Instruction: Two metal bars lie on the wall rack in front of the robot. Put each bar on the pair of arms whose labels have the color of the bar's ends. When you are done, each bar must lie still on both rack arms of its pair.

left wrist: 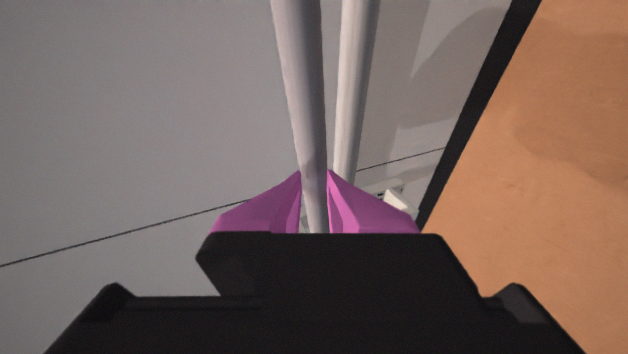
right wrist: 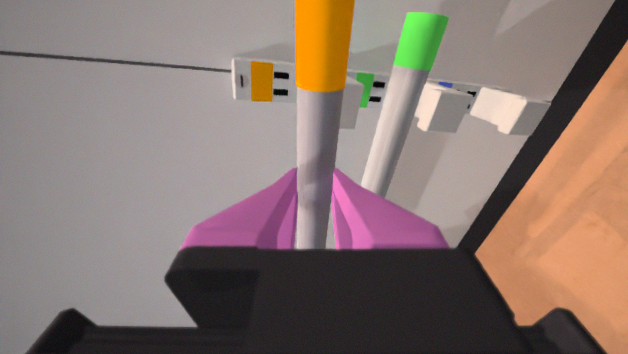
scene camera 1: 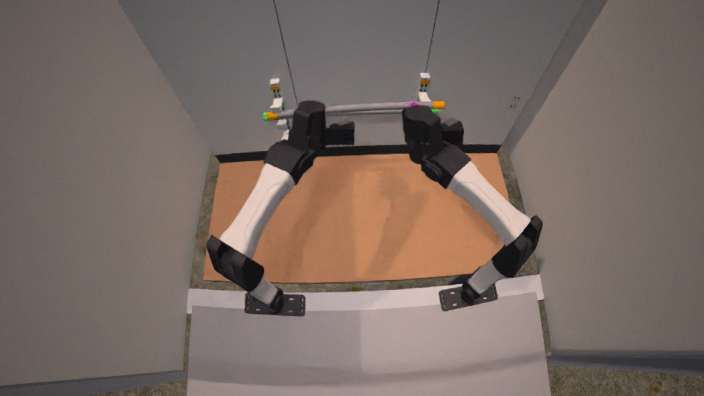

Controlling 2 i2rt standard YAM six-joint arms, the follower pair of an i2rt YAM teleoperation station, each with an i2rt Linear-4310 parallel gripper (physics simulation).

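Pixels of known places: left gripper, between the fingertips: (left wrist: 314,177); right gripper, between the fingertips: (right wrist: 314,177) (scene camera 1: 413,104); left arm's base, origin of its link: (scene camera 1: 274,304); right arm's base, origin of its link: (scene camera 1: 468,295).
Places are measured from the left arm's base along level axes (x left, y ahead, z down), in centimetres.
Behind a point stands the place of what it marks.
Observation:
The orange-ended bar (scene camera 1: 367,106) @(z -37.2, x -30.1, y 45.8 cm) (left wrist: 302,100) @(z -36.0, x -21.6, y 45.7 cm) (right wrist: 320,130) @(z -38.0, x -45.8, y 44.9 cm) is held roughly level in front of the wall rack (scene camera 1: 424,96) @(z -36.0, x -46.3, y 51.0 cm) (right wrist: 242,92) @(z -41.3, x -45.3, y 52.6 cm). My left gripper (left wrist: 314,177) @(z -35.0, x -16.0, y 46.8 cm) is shut on it; its fingers are hidden in the scene view. My right gripper (scene camera 1: 412,104) @(z -37.4, x -42.3, y 46.5 cm) (right wrist: 314,177) @(z -37.4, x -42.3, y 46.5 cm) is shut on it near its right end. The green-ended bar (scene camera 1: 436,111) @(z -30.4, x -50.8, y 50.3 cm) (left wrist: 352,90) @(z -30.4, x -21.0, y 49.8 cm) (right wrist: 400,105) @(z -30.4, x -45.8, y 50.3 cm) runs behind and a little below it, across the rack, apart from both grippers. Which arms bear it is hard to tell. The orange label (scene camera 1: 425,82) @(z -40.0, x -46.3, y 52.5 cm) (right wrist: 261,81) @(z -40.1, x -46.1, y 52.5 cm) is topmost, above the green label (right wrist: 366,90) @(z -32.2, x -46.1, y 52.5 cm).
Lower rack arms (right wrist: 442,107) @(z -29.6, x -46.5, y 47.4 cm) show beside the blue label (right wrist: 445,85) @(z -25.0, x -47.1, y 52.6 cm). Thin dark lines run on the wall. The dark baseboard (scene camera 1: 370,149) @(z -4.6, x -31.9, y 54.3 cm) (left wrist: 475,100) @(z -5.0, x -17.0, y 54.0 cm) (right wrist: 540,140) @(z -4.5, x -41.6, y 54.5 cm) and the orange-brown mat (scene camera 1: 360,225) @(z -1.2, x -27.7, y 26.6 cm) (left wrist: 565,150) @(z -1.2, x -12.6, y 43.4 cm) lie below. Side walls stand left and right.

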